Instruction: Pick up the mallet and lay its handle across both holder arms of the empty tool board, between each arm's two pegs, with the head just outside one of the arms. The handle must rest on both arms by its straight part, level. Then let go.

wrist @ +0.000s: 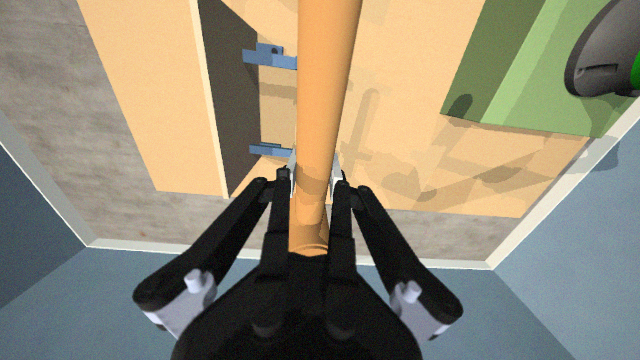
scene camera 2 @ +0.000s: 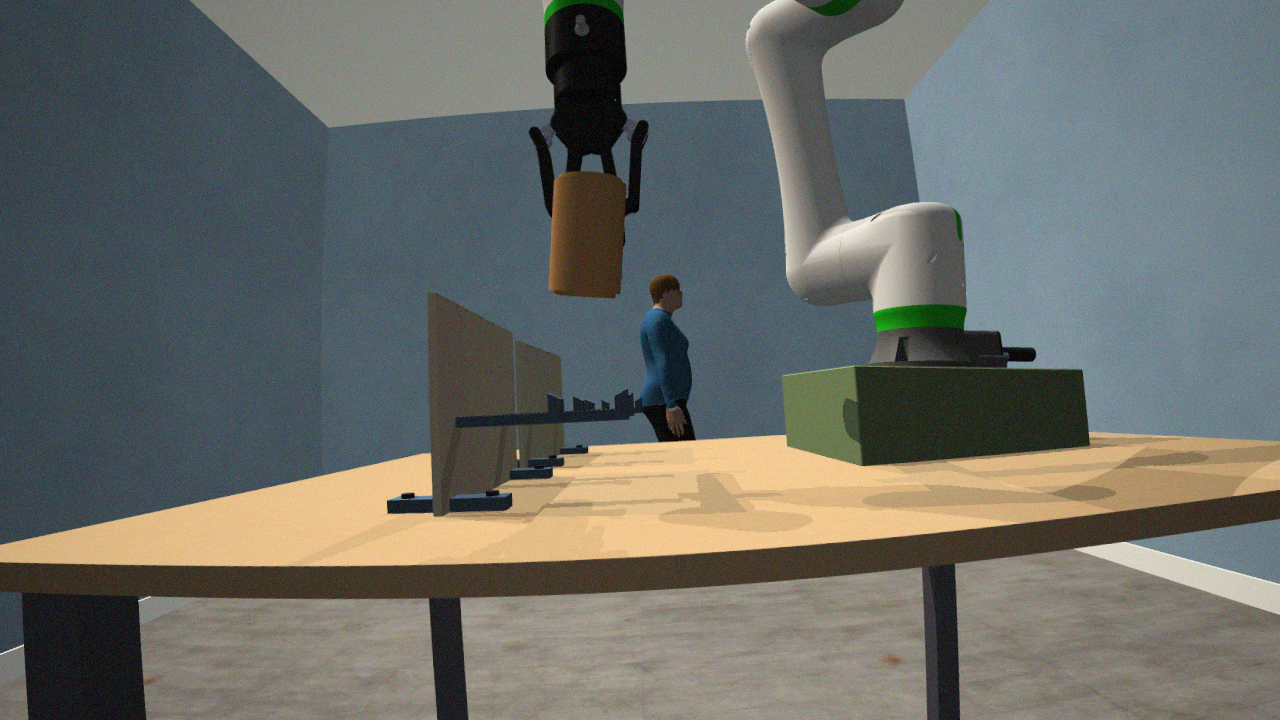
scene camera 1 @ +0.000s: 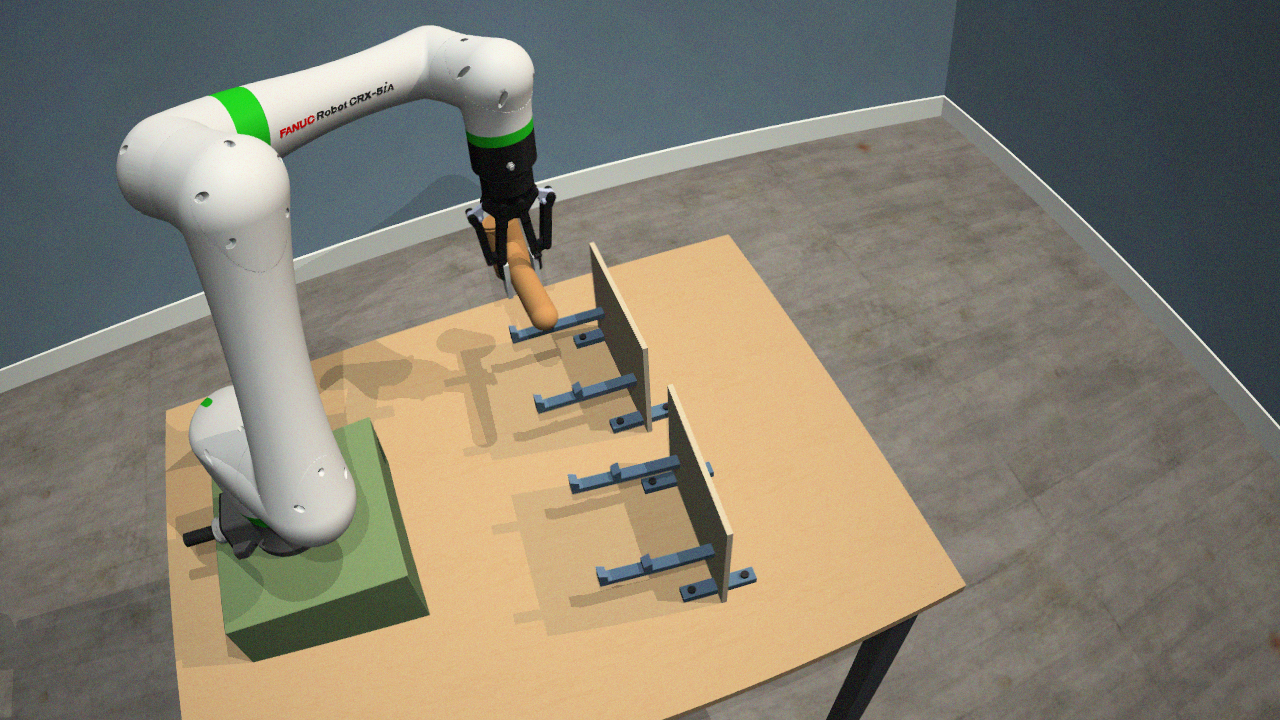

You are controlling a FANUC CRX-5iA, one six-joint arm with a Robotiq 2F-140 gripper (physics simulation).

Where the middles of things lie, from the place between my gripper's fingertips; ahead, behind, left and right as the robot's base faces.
Scene:
Now: the mallet (scene camera 2: 588,215) 10 mm to the right of my hand and 20 mm above it.

